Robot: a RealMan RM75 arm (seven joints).
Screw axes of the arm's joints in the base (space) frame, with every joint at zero. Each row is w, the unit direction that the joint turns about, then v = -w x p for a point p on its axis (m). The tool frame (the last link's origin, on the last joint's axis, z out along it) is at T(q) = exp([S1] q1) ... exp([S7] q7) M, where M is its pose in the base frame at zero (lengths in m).
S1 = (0, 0, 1, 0, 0, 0)
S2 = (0, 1, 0, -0.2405, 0, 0)
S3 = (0, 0, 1, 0, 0, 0)
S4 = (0, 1, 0, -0.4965, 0, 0)
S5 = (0, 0, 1, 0, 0, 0)
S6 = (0, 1, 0, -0.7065, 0, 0)
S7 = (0, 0, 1, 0, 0, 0)
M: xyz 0 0 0.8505 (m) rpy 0 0 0 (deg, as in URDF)
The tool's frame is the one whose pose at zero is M.
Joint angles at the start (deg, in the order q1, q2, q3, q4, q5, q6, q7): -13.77, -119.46, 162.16, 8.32, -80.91, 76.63, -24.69
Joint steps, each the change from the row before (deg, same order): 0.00, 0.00, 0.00, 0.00, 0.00, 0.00, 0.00; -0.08, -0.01, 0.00, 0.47, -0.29, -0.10, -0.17; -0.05, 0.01, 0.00, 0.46, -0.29, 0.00, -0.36; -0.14, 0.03, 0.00, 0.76, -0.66, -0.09, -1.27; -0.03, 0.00, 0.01, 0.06, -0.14, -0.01, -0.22; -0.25, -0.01, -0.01, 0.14, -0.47, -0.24, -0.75; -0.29, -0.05, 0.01, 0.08, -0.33, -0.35, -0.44
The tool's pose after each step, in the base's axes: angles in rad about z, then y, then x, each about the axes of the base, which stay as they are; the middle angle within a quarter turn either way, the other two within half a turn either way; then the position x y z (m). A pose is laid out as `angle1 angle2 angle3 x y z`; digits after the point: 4 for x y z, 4 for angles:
-1.1044 0.0003 -1.5699 -0.3761 0.2458 -0.0127
-1.1166 -0.0006 -1.5679 -0.3750 0.2466 -0.0137
-1.1316 -0.0007 -1.5647 -0.3738 0.2471 -0.0144
-1.1687 -0.0033 -1.5581 -0.3722 0.2485 -0.0153
-1.1741 -0.0041 -1.5567 -0.3721 0.2487 -0.0153
-1.1917 -0.0075 -1.5535 -0.3718 0.2504 -0.0153
-1.2030 -0.0103 -1.5538 -0.3712 0.2522 -0.0159

